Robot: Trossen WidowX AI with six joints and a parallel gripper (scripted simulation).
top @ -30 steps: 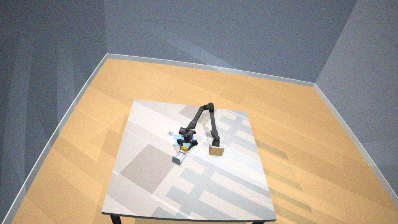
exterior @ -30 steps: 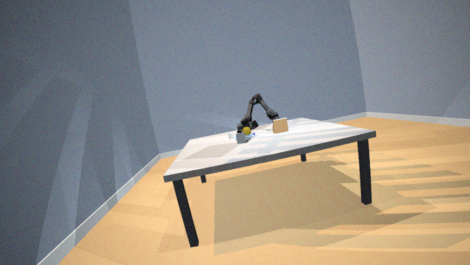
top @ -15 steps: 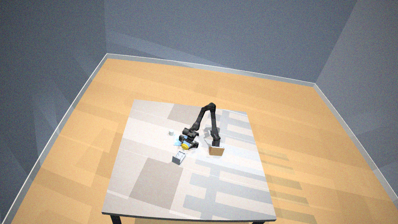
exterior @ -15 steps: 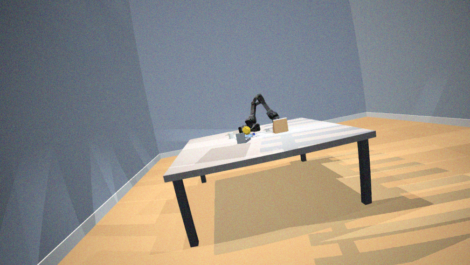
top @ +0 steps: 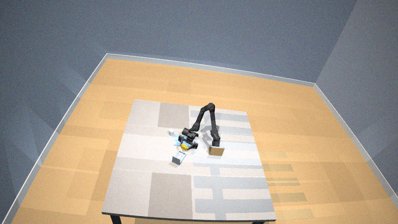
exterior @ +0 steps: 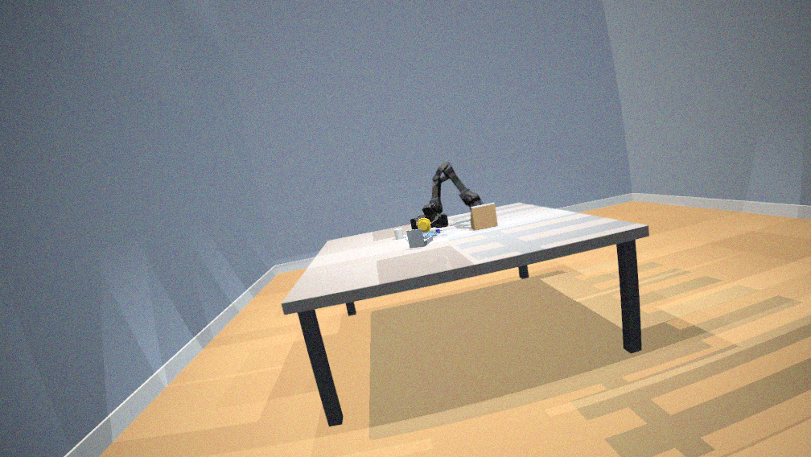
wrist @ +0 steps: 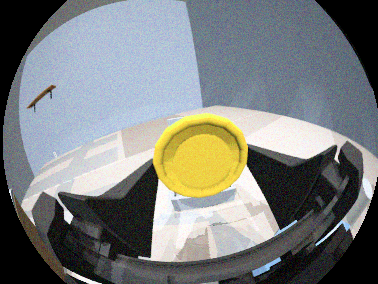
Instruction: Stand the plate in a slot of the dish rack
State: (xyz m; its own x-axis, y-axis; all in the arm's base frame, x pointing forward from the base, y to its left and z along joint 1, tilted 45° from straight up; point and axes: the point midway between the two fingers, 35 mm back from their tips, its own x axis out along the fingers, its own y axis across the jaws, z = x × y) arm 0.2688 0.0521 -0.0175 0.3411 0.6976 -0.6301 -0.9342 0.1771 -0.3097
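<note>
My gripper tip is 20 mm short of the grey dish rack, 60 mm to the right of it and 50 mm above it. From my gripper tip the other things lie so: light blue mat 30 mm ahead, 150 mm to the right, 70 mm below; then white cup 140 mm ahead, 210 mm to the right, 50 mm below; then yellow plate 10 mm to the right.
</note>
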